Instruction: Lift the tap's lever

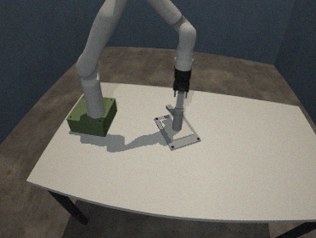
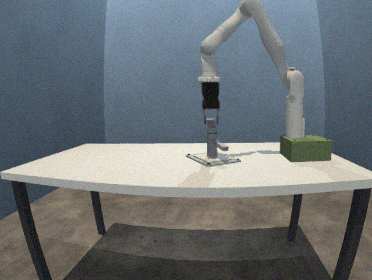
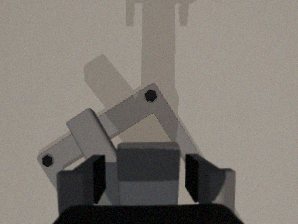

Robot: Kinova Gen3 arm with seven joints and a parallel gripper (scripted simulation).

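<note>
Now: hand 30 mm to the left of the lever and 10 mm above it. Also, from my hand: plate: 70 mm to the right, 180 mm below; grey tap: 10 mm behind, 50 mm to the right, 70 mm below.
</note>
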